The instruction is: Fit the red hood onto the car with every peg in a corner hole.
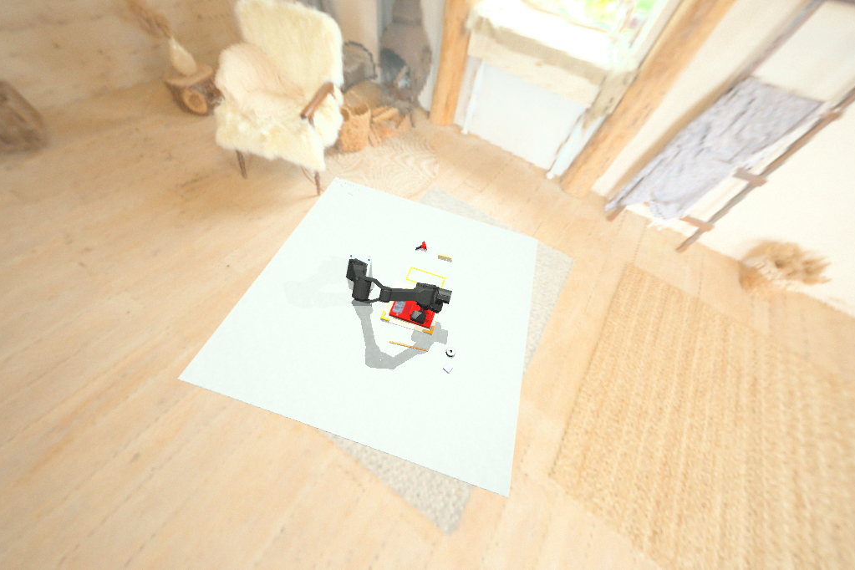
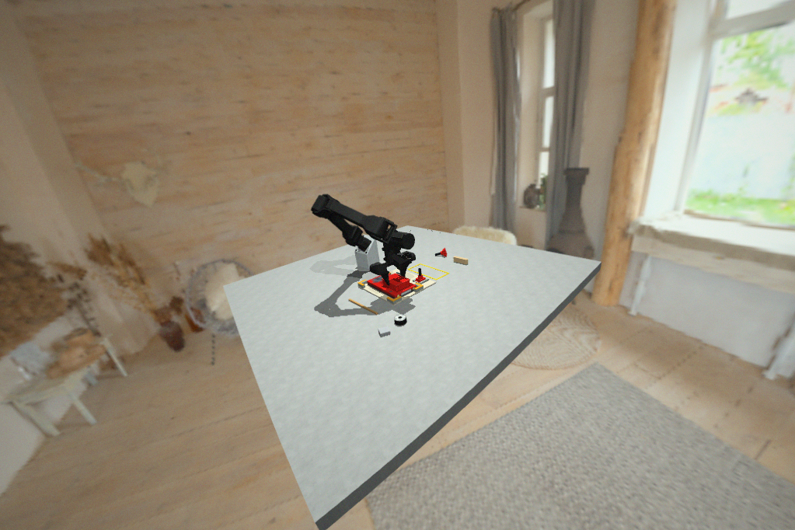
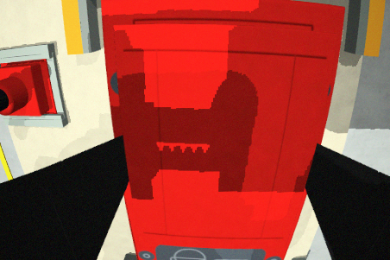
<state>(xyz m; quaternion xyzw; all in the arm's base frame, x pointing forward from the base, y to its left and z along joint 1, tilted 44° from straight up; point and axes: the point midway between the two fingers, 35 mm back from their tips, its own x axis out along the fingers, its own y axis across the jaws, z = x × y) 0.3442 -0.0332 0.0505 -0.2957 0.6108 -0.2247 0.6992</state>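
Now: gripper tip right at the red hood. Also, from my gripper tip: grey holder 10 mm ahead, 110 mm to the left, 10 mm below; black wheel 190 mm ahead, 120 mm to the right, 30 mm below; thin wooden stick 10 mm ahead, 160 mm to the right, 40 mm below.
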